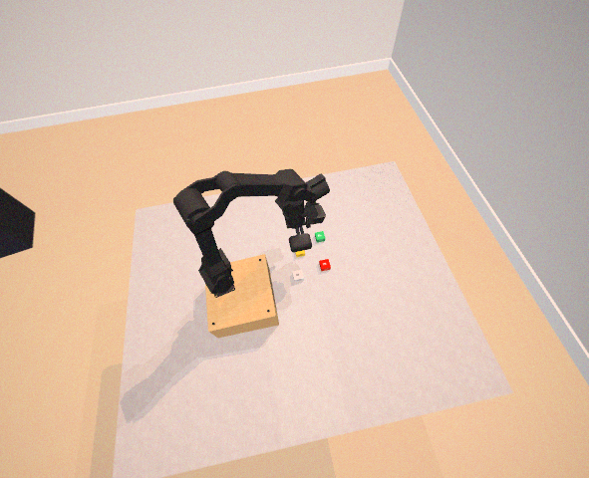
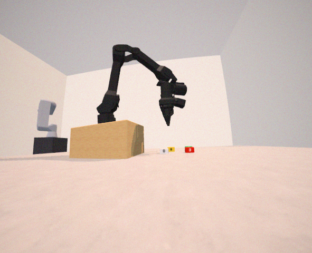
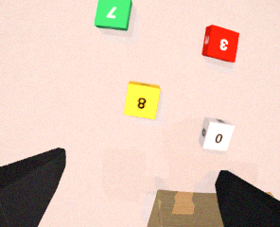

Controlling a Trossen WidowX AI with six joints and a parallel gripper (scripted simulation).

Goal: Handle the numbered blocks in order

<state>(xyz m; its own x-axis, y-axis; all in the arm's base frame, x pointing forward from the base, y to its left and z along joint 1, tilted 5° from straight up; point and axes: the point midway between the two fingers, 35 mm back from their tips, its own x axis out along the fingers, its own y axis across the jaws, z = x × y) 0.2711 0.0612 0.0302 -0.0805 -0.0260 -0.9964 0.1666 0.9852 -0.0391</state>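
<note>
Right now the white block is 30 mm behind my gripper tip, 80 mm to the right of it and 120 mm below it. Also, from my gripper tip: green block: 100 mm ahead, 30 mm to the left, 120 mm below; then yellow block: 10 mm ahead, 120 mm below; then red block: 70 mm ahead, 80 mm to the right, 120 mm below.
</note>
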